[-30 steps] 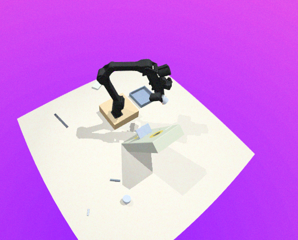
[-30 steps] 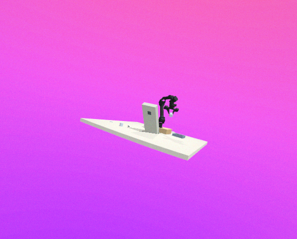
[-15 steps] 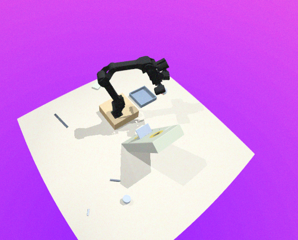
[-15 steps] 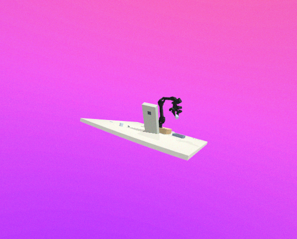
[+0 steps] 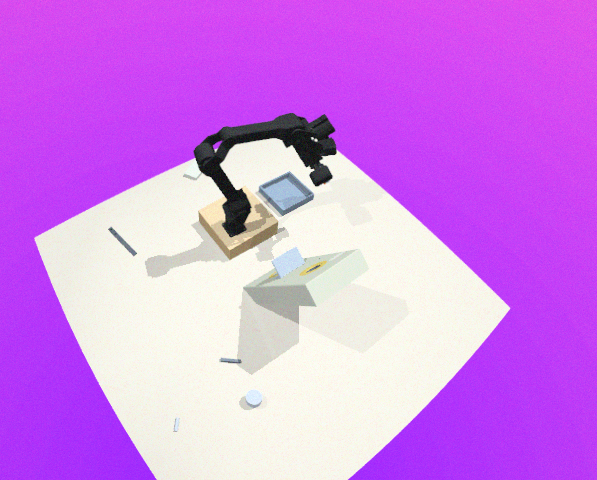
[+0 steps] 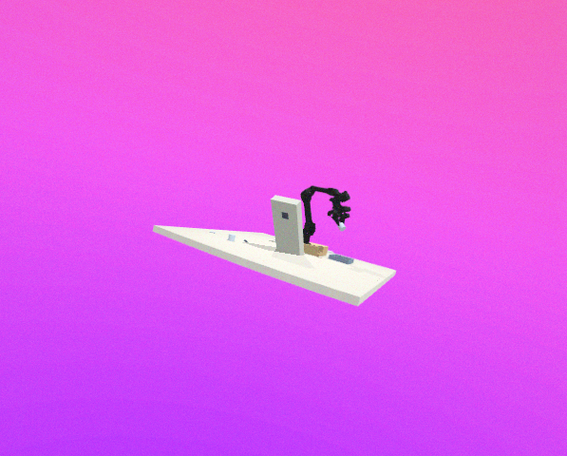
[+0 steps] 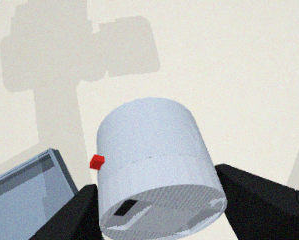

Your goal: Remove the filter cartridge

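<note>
The blue tray lies 24 cm below my gripper tip and 16 cm behind it. Round my gripper tip: short bar (52 cm to the right, 31 cm ahead, 24 cm below); grey service panel (25 cm to the right, 25 cm ahead, 6 cm below); round filter cartridge (right at my gripper tip).
</note>
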